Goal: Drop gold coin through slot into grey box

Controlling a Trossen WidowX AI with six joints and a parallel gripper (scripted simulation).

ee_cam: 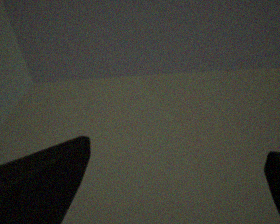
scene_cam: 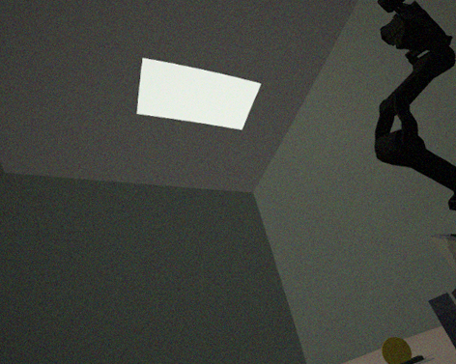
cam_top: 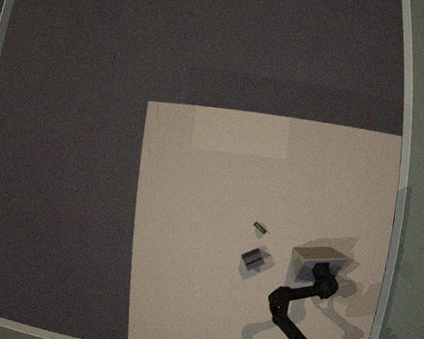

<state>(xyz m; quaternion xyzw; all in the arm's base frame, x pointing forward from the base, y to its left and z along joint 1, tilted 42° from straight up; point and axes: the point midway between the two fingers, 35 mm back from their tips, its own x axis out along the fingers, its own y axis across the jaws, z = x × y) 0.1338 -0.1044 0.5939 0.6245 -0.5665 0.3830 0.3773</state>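
The gold coin lies 120 mm ahead of my gripper tip, 470 mm to the right of it and 680 mm below it.
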